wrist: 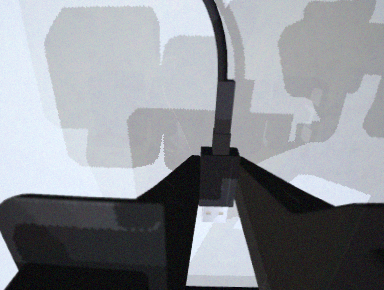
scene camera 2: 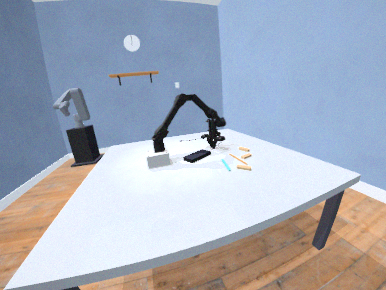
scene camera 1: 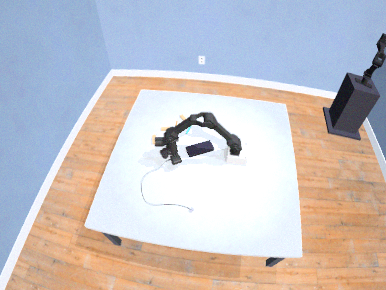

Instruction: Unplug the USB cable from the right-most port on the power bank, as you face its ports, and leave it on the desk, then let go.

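Frame: origin at the arm's base, x ahead, y left, z up, level; centimetres.
Where they show: gripper, between the fingertips: (wrist: 215, 164) (scene camera 2: 213, 148); arm's base, origin of its link: (scene camera 2: 159, 150) (scene camera 1: 235, 151).
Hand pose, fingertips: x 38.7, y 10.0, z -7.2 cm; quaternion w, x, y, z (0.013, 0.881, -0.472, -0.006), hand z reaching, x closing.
Each offset is from my fingertips to the centre of the thing. "spot": to the spot under its first point.
My gripper (scene camera 1: 175, 159) (scene camera 2: 214, 147) (wrist: 215, 164) is shut on the dark USB plug {dz +1.1, dx +0.7, dy +0.5 cm} (wrist: 218, 185), whose pale metal end {spot: dz +1.2, dx -1.7, dy -1.1 cm} (wrist: 214, 214) points out free of any port. The plug is close above the desk; whether it touches is unclear. Its dark cable {spot: dz +1.3, dx +4.3, dy +3.2 cm} (wrist: 220, 45) runs away from the plug in the wrist view and curves over the desk in scene camera 1, where the cable {spot: dz +0.2, dx +13.8, dy +26.9 cm} (scene camera 1: 142, 186) looks thin and grey. The dark power bank {dz +1.1, dx -14.7, dy -12.0 cm} (scene camera 1: 200, 148) (scene camera 2: 197, 156) lies flat on the desk, apart from the gripper, towards the arm's base. Its ports cannot be made out.
Wooden blocks (scene camera 1: 154, 140) (scene camera 2: 244, 167), an orange stick {dz +0.3, dx +7.0, dy -25.4 cm} (scene camera 2: 238, 159) and a cyan stick {dz +0.5, dx -3.1, dy -30.9 cm} (scene camera 1: 188, 131) (scene camera 2: 226, 165) lie near the gripper. The arm's white base (scene camera 1: 236, 157) (scene camera 2: 158, 160) stands beyond the power bank. The cable's far end {spot: dz +0.9, dx -20.1, dy +33.9 cm} (scene camera 1: 191, 210) lies on the desk.
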